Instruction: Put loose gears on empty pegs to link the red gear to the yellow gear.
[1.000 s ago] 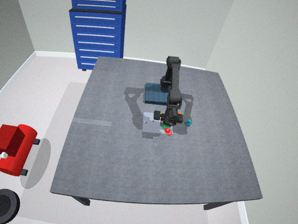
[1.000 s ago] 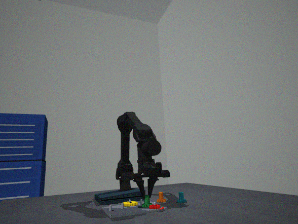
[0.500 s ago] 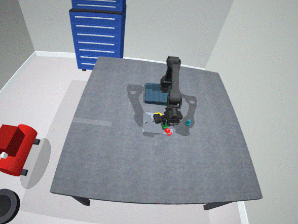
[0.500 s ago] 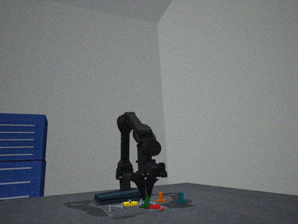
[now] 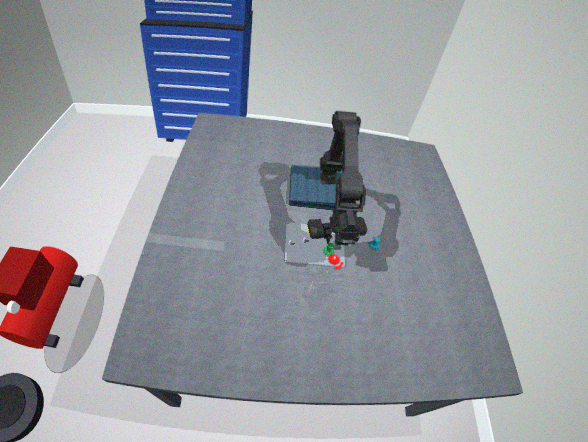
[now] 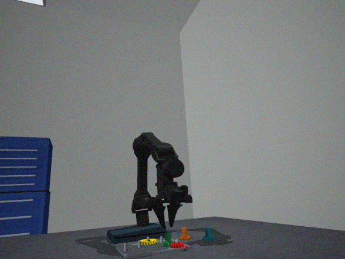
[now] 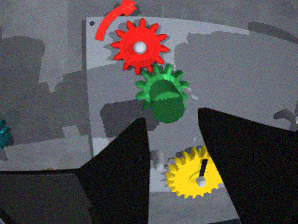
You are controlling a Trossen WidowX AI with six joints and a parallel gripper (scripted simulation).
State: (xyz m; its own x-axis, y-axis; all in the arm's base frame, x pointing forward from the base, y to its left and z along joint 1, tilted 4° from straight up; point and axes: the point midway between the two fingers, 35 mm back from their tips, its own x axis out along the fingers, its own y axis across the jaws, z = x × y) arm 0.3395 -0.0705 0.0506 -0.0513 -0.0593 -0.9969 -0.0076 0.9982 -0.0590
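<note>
Right now my gripper tip is 4 cm above the green gear. From my gripper tip the other things lie so: red arrow: 6 cm ahead, 3 cm to the left, 6 cm below; then red gear: 4 cm ahead, 1 cm to the left, 5 cm below; then yellow gear: 9 cm behind, 3 cm to the right, 5 cm below.
</note>
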